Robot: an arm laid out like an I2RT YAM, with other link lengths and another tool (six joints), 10 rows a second.
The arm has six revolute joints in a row. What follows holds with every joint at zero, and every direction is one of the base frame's. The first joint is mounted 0.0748 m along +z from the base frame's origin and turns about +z. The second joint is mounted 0.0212 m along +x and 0.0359 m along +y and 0.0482 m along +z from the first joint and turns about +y. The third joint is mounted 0.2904 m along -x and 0.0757 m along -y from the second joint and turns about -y. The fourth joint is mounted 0.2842 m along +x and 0.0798 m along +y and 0.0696 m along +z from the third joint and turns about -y. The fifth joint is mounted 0.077 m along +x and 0.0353 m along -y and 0.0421 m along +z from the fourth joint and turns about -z. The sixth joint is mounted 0.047 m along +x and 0.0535 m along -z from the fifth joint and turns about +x. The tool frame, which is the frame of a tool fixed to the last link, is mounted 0.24 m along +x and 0.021 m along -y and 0.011 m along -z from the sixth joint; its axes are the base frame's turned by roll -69.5, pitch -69.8 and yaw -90 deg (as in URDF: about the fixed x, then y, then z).
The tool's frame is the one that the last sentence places.
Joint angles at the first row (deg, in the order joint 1, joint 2, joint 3, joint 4, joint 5, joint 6):
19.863 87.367 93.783 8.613 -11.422 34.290
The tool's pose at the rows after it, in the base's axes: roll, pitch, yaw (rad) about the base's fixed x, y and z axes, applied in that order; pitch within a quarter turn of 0, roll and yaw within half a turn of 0; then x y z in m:
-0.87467 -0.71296 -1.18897 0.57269 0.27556 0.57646
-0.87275 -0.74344 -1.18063 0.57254 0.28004 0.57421
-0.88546 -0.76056 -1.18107 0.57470 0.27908 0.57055
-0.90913 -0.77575 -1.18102 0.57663 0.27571 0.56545
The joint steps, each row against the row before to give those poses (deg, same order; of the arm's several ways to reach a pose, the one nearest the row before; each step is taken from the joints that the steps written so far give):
-0.001 -0.794 -0.705 -0.088 -3.063 -3.158
0.001 0.349 0.174 -0.087 -0.979 -1.596
0.001 0.176 0.349 -0.964 0.257 -1.142
0.000 -0.086 0.352 -1.668 0.704 -1.142

